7 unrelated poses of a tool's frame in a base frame.
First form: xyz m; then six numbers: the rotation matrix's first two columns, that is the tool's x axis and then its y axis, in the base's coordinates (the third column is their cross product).
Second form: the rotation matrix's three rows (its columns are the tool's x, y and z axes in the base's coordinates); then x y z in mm. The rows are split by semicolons. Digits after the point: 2 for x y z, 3 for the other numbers.
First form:
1: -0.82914, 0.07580, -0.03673, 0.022, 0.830, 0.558, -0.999, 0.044, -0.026
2: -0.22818, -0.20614, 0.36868, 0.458, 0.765, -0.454, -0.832, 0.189, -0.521
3: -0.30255, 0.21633, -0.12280, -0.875, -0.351, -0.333, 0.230, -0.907, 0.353
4: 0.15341, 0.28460, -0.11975, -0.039, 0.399, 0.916, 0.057, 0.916, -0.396
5: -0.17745, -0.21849, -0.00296, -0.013, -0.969, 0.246, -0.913, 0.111, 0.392
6: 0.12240, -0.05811, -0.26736, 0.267, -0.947, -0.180, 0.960, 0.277, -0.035
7: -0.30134, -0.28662, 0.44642, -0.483, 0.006, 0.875, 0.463, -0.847, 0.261
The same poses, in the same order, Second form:
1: 0.022, -0.999, -0.046; 0.830, 0.044, -0.557; 0.558, -0.026, 0.830; -829.14, 75.80, -36.73
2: 0.458, -0.832, -0.313; 0.765, 0.189, 0.616; -0.454, -0.521, 0.723; -228.18, -206.14, 368.68
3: -0.875, 0.230, -0.426; -0.351, -0.907, 0.232; -0.333, 0.353, 0.874; -302.55, 216.33, -122.80
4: -0.039, 0.057, -0.997; 0.399, 0.916, 0.037; 0.916, -0.396, -0.058; 153.41, 284.60, -119.75
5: -0.013, -0.913, -0.407; -0.969, 0.111, -0.220; 0.246, 0.392, -0.886; -177.45, -218.49, -2.96
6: 0.267, 0.960, 0.083; -0.947, 0.277, -0.163; -0.180, -0.035, 0.983; 122.40, -58.11, -267.36
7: -0.483, 0.463, 0.743; 0.006, -0.847, 0.531; 0.875, 0.261, 0.406; -301.34, -286.62, 446.42
